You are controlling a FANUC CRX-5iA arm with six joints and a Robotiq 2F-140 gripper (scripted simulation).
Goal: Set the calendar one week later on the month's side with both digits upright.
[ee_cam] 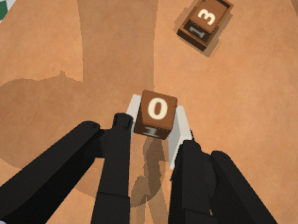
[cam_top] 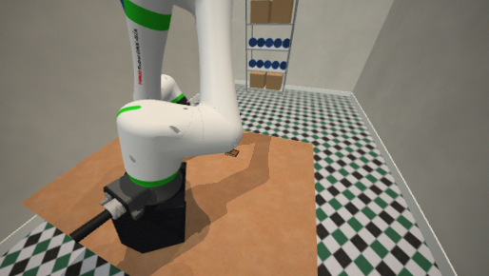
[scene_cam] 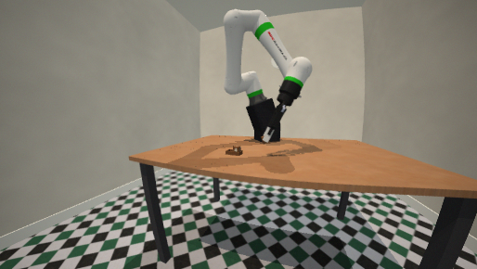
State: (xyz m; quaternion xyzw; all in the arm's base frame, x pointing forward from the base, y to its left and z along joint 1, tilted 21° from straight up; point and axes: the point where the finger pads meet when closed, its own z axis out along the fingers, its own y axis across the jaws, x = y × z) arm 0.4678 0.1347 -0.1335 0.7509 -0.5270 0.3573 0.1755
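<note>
The brown cube lies 10 mm to the right of my hand and 20 mm below it. Also, from my hand: brown calendar tray: 10 mm ahead, 170 mm to the right, 100 mm below.
</note>
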